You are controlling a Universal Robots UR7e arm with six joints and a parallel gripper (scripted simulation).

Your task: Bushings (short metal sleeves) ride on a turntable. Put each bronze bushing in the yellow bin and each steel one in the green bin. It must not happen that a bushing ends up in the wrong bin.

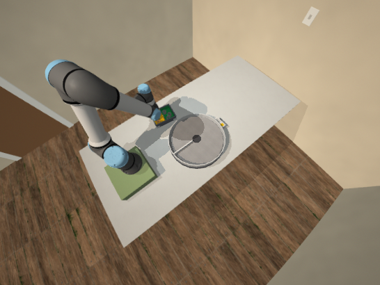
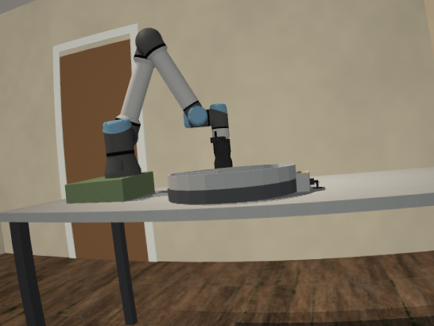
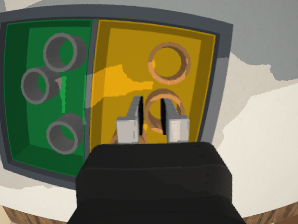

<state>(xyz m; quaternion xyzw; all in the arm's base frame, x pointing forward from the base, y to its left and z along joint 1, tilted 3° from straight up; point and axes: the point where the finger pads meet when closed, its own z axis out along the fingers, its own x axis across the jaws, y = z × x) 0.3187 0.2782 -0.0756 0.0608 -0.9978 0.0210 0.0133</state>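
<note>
My gripper is now 50 mm short of the yellow bin. From my hand the other things lie so: grey turntable: 340 mm to the right, 170 mm ahead, 20 mm above.
</note>
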